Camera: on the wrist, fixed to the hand. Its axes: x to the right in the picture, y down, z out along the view.
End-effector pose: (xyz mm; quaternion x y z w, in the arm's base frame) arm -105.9 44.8 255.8 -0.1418 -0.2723 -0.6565 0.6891
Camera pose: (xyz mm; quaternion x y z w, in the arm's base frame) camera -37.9 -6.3 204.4 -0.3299 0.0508 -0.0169 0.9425
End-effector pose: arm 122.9 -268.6 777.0 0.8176 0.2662 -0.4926 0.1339
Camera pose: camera 218.8 -268.8 803.1 0.7750 -0.3159 -0.1489 0.5267
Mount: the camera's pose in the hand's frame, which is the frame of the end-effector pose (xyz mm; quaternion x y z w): 12.8 53.4 -82.8 -0.1316 0.0775 0.7041 0.6935
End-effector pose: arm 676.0 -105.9 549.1 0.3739 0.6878 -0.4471 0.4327
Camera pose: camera 698.1 -9.4 540.3 0.7213 0.3061 0.1141 0.6108
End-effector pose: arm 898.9 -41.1 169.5 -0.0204 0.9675 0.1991 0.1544
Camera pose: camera 857.3 -24.1 258.1 -0.6313 -0.6711 -0.3725 0.1108
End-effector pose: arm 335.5 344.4 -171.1 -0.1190 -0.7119 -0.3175 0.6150
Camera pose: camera 428.9 333.1 -139.1 -0.6401 -0.3205 0.1099 0.6896
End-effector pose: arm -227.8 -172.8 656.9 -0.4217 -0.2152 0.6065 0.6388
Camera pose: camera -192.2 -188.4 565.5 0.5750 -0.1174 -0.8094 0.0228
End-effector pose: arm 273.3 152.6 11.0 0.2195 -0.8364 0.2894 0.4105
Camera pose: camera 280.1 245.3 46.2 -0.5131 -0.7409 0.3967 0.1746
